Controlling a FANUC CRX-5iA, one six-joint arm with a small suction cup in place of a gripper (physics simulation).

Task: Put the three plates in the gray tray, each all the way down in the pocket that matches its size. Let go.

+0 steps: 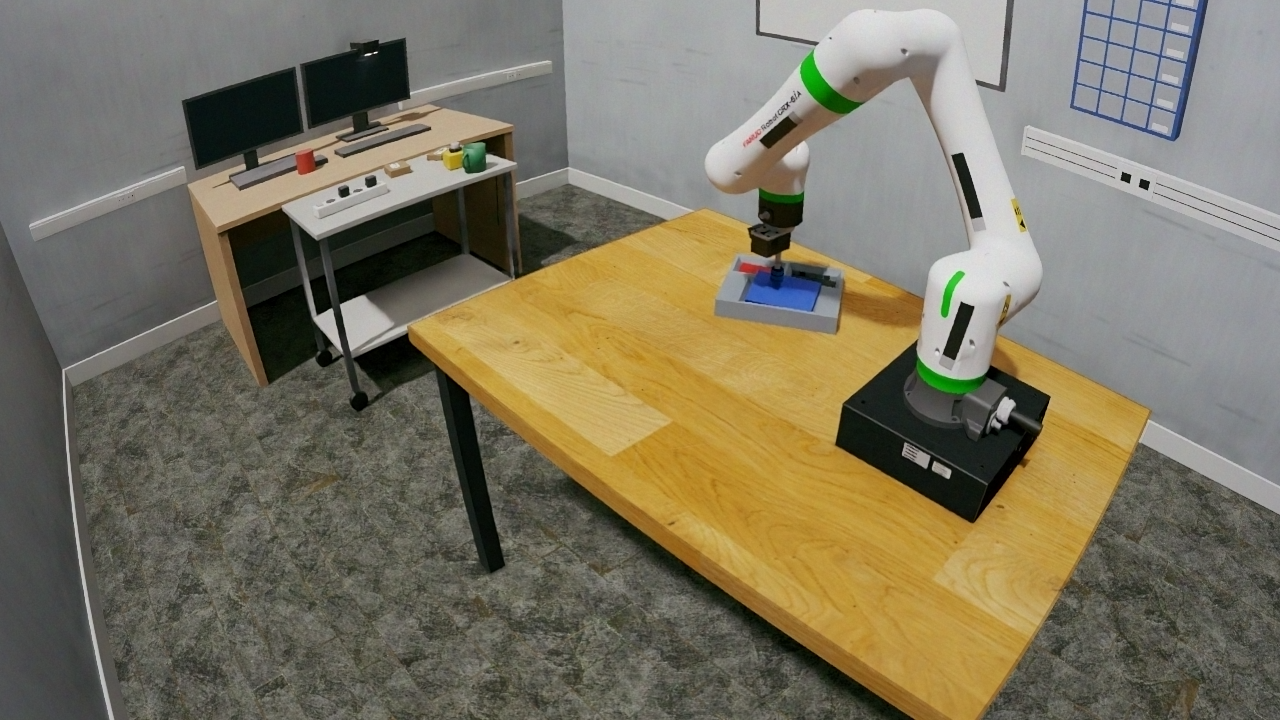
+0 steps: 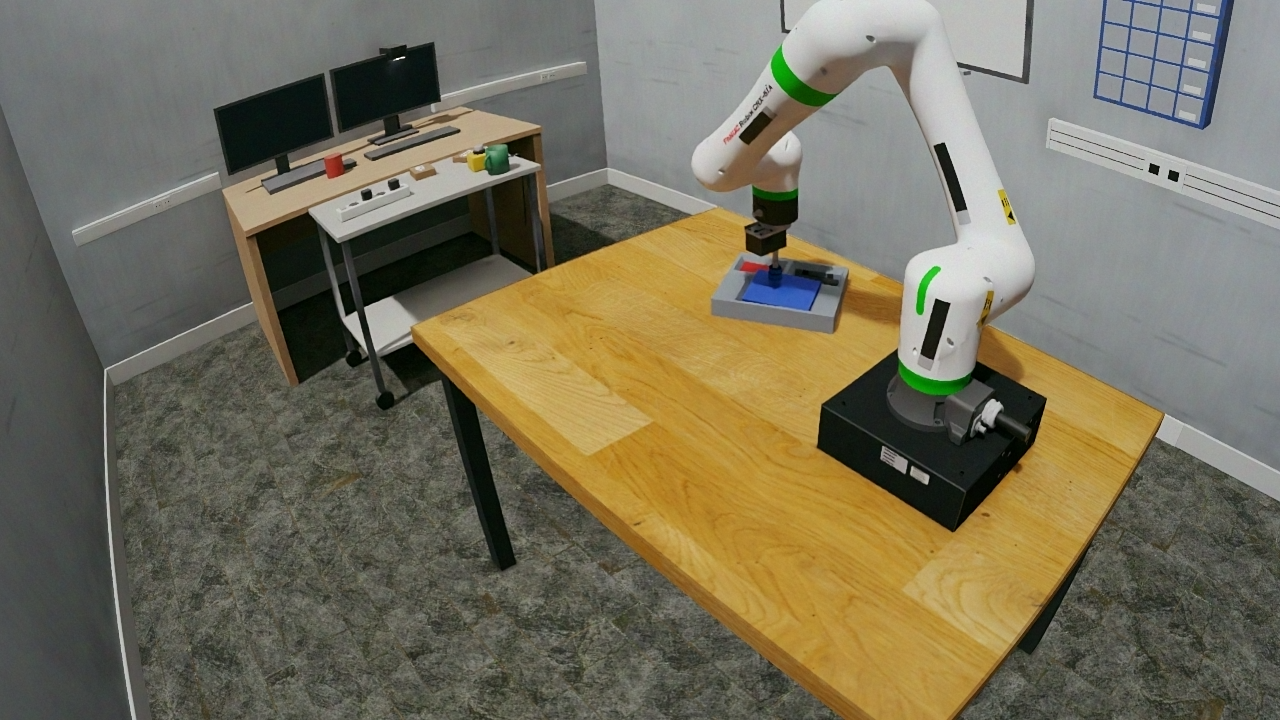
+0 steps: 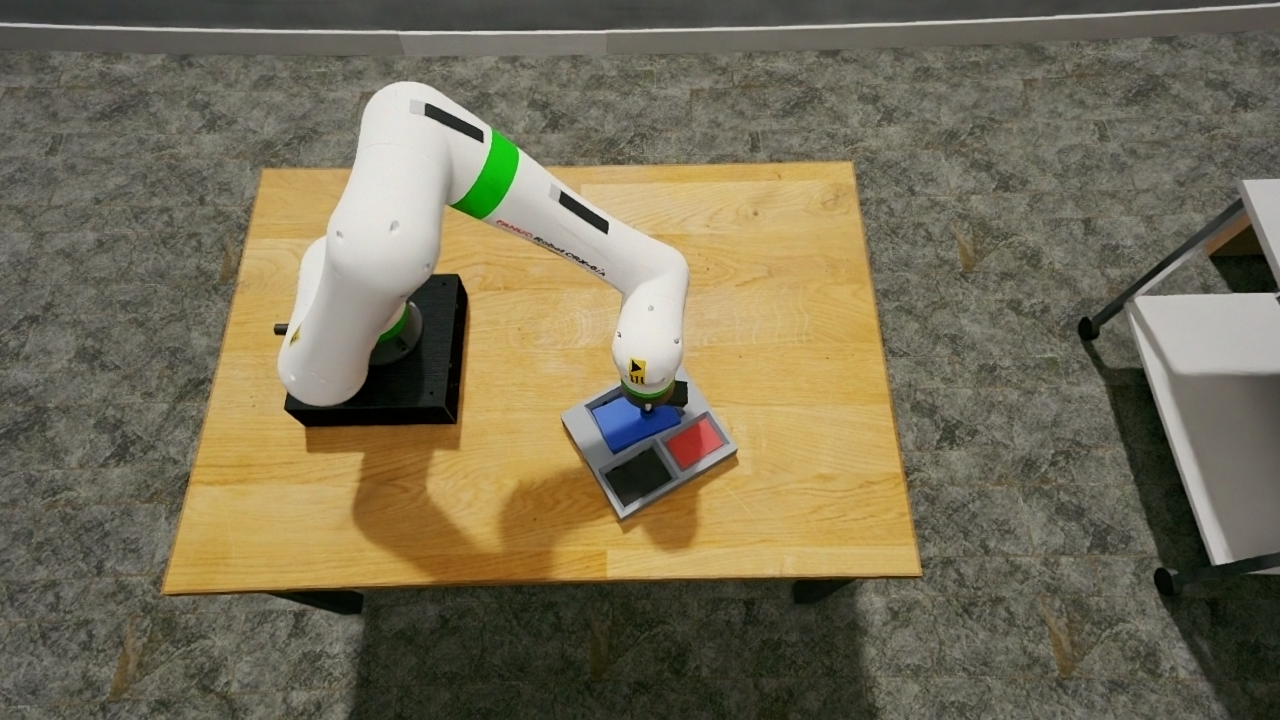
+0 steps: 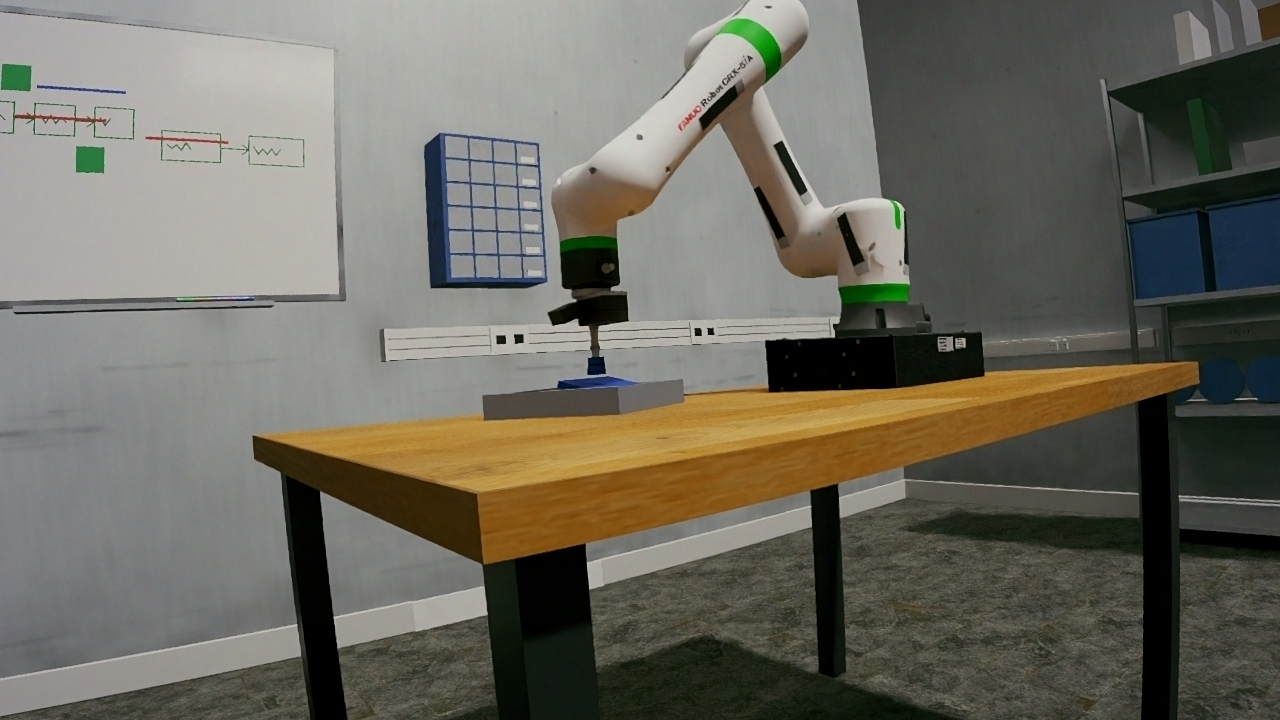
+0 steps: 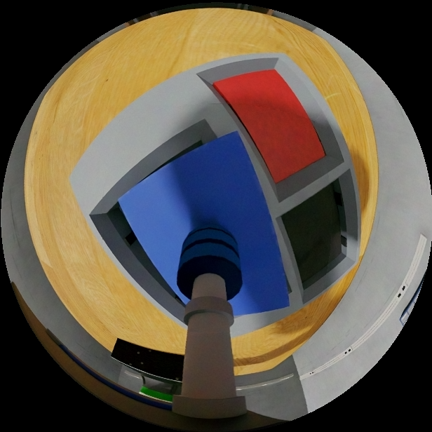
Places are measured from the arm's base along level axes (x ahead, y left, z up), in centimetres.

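Where they show: hand at its tool point: (image 1: 776,279) (image 2: 775,278) (image 3: 647,412) (image 4: 596,374); arm's base at its link origin: (image 1: 943,399) (image 2: 929,401) (image 3: 384,330) (image 4: 875,335).
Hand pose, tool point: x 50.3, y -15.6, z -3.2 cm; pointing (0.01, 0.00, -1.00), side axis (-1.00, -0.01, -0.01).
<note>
Each offset is from my tool point to the top centre of the thing. Level surfaces: height alone.
The gray tray @[dz -1.9, dx +0.1, dy -2.9 cm] (image 1: 776,315) (image 3: 582,437) (image 4: 547,406) (image 5: 150,107) stands on the table. The blue plate @[dz -0.5, dx -2.2, dy +0.0 cm] (image 1: 796,293) (image 3: 619,424) (image 4: 595,383) (image 5: 200,185) lies over the largest pocket, raised and slightly tilted, one long side overlapping the divider. The red plate @[dz -2.8, dx +8.8, dy -4.9 cm] (image 3: 694,443) (image 5: 275,120) lies in a smaller pocket; the black plate @[dz -4.4, dx -1.7, dy -11.3 cm] (image 3: 637,476) (image 5: 312,240) lies in the pocket beside it. My suction cup (image 1: 776,277) (image 2: 775,275) (image 4: 596,366) (image 5: 209,245) is at the blue plate's top face, touching or almost touching. Whether it grips is not visible.
The black robot base (image 1: 939,447) (image 3: 429,358) stands on the wooden table @[dz -5.8 cm] (image 1: 581,358) (image 3: 760,268). A white cart (image 1: 402,192) and a desk with two monitors stand beyond the table. A blue wall organizer (image 4: 487,210) hangs behind the arm.
</note>
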